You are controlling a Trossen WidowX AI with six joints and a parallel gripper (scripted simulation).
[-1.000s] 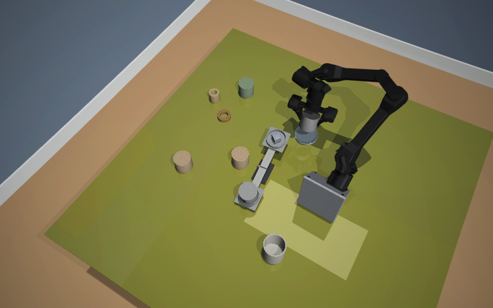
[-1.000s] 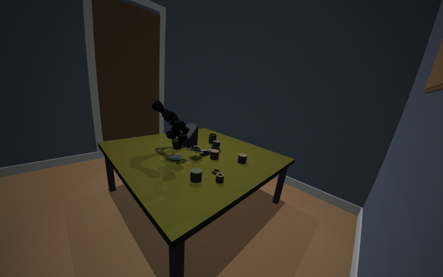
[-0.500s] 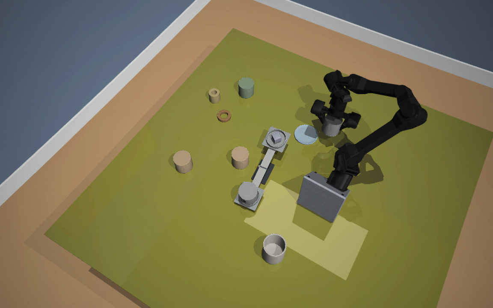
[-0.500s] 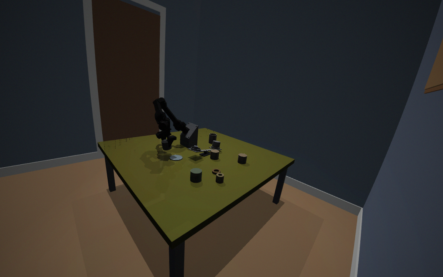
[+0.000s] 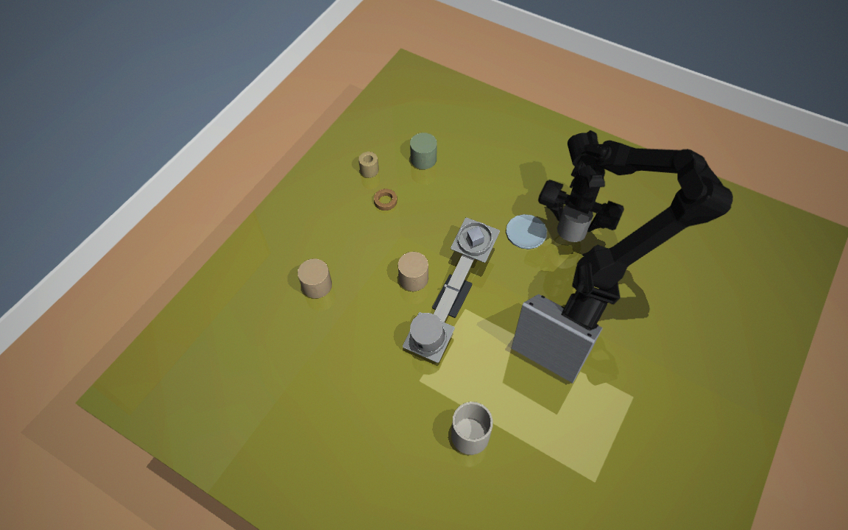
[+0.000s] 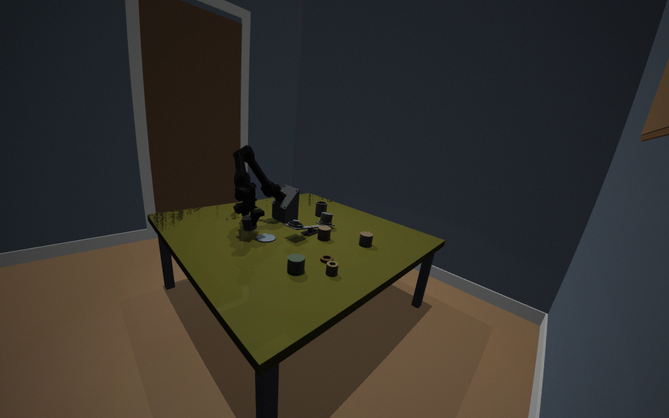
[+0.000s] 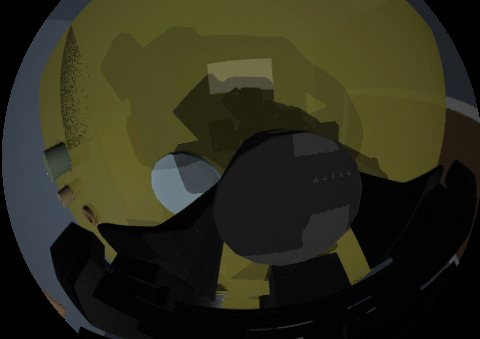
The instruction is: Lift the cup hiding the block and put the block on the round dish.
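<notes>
Right now the grey block is 19 cm to the left of my gripper tip, 16 cm ahead of it and 3 cm above it. Round my gripper tip: small balance (31 cm to the left, 13 cm ahead, 3 cm below); then green cylinder (43 cm ahead, 4 cm to the left, 2 cm below); then pale blue round dish (9 cm ahead, 5 cm to the left, 5 cm below).
</notes>
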